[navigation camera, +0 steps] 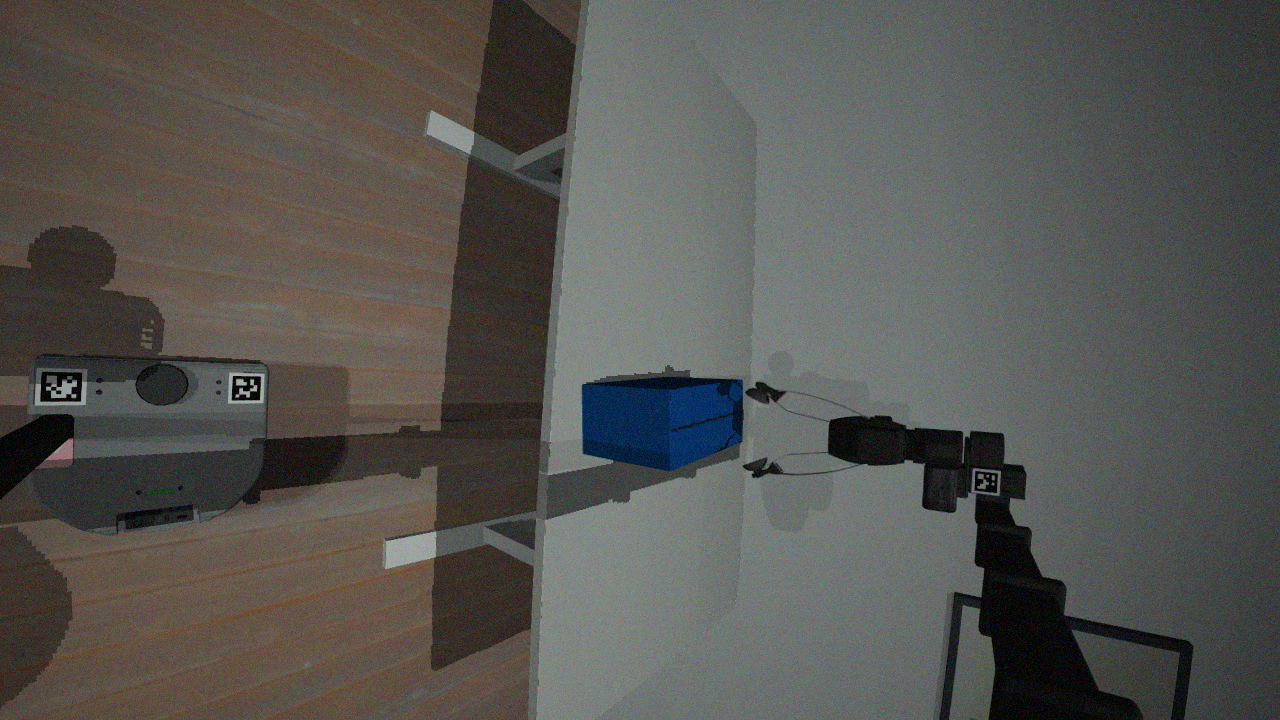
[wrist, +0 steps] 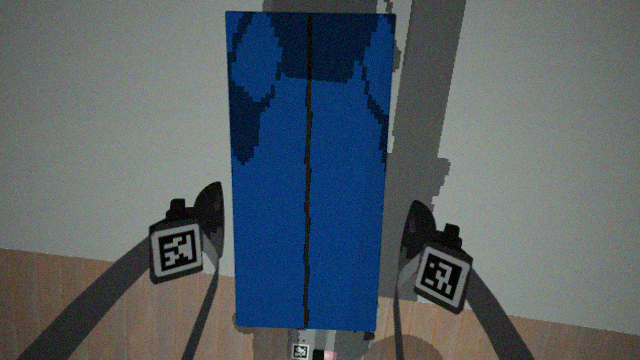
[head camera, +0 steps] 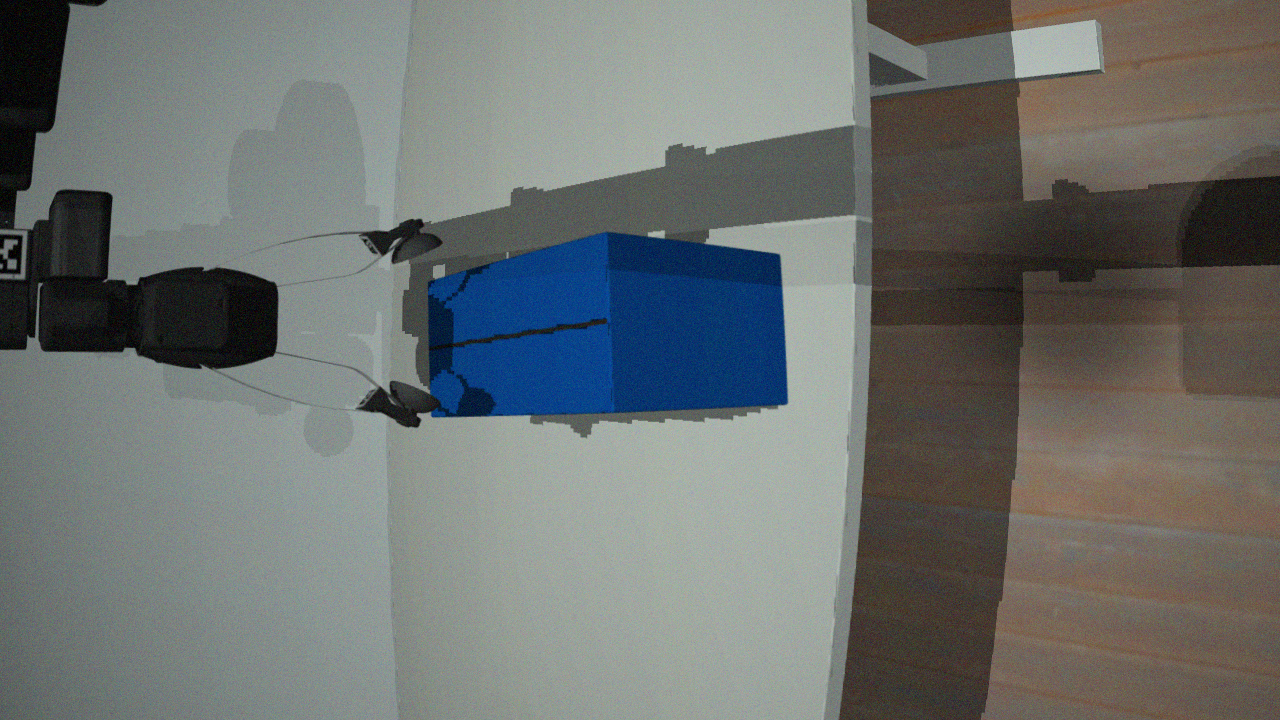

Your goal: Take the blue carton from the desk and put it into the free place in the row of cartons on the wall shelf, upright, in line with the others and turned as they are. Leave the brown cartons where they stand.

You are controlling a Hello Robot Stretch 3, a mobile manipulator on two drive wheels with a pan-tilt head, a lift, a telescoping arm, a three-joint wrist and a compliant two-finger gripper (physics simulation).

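Pixels of known places: gripper, fingertip midpoint: (navigation camera: pixel 745 428) (wrist: pixel 315 217) (head camera: pixel 437 323); robot's base at its link origin: (navigation camera: pixel 163 382).
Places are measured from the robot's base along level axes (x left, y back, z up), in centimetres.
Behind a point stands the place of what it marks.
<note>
The blue carton (head camera: pixel 698 331) {x -52.1, y 1.9, z 81.8 cm} (navigation camera: pixel 626 420) {x -52.1, y 1.6, z 81.8 cm} (wrist: pixel 345 200) {x -63.9, y 4.6, z 90.0 cm} stands on the pale desk (head camera: pixel 626 564) {x -71.3, y -19.7, z 72.0 cm} (navigation camera: pixel 662 223) {x -73.9, y -38.1, z 72.0 cm} (wrist: pixel 100 125) {x -66.2, y -27.5, z 72.0 cm}. A thin dark line runs along the middle of its top. My gripper (head camera: pixel 414 320) {x -64.3, y 2.4, z 96.2 cm} (navigation camera: pixel 760 429) {x -64.3, y 2.4, z 96.2 cm} (wrist: pixel 315 217) {x -64.3, y 2.4, z 96.2 cm} is open and points down above the carton, with nothing between the fingertips. In the wrist view one fingertip shows on each side of the carton's top, with a narrow gap on both sides; the carton lies lower than the tips. The wall shelf, the brown cartons and the free place do not show in these views.
The grey wall (head camera: pixel 179 582) {x -128.2, y -30.8, z 103.6 cm} (navigation camera: pixel 895 223) {x -128.5, y -49.0, z 111.5 cm} rises behind the desk. Pale desk feet (head camera: pixel 1056 53) (navigation camera: pixel 447 132) stand on the wooden floor (head camera: pixel 1163 537) {x -38.8, y -24.9, z 0.0 cm} (navigation camera: pixel 268 179) {x -15.5, y -48.0, z 0.0 cm}. My base (navigation camera: pixel 179 465) {x -2.8, y 14.5, z 15.9 cm} is on the floor in front. A dark-edged frame (navigation camera: pixel 1127 633) {x -125.0, y 46.5, z 161.6 cm} shows near the arm.
</note>
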